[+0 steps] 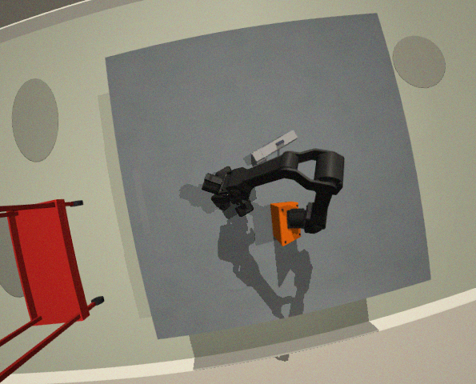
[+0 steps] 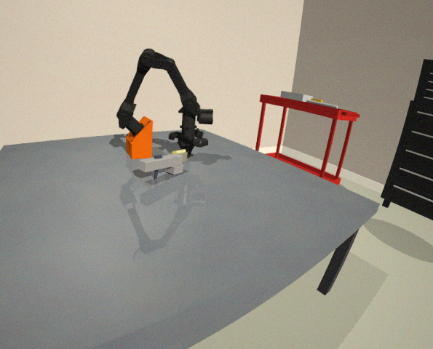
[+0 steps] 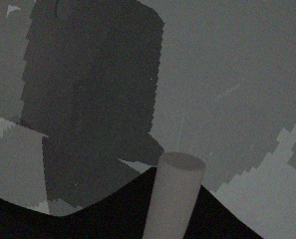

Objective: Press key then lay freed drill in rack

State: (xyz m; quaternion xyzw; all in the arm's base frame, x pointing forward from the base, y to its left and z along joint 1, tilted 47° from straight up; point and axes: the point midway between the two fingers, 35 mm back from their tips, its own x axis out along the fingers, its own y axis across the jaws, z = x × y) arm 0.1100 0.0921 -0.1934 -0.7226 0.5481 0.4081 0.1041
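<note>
The drill lies 4 cm above my gripper tip, 3 cm to the right of it and 2 cm ahead of it. Round my gripper tip: light grey block: 17 cm ahead, 16 cm to the right, 4 cm above; then dark key: 18 cm to the right, 18 cm ahead, 5 cm above; then beige rack: 5 cm to the right, 2 cm ahead, 1 cm above.
</note>
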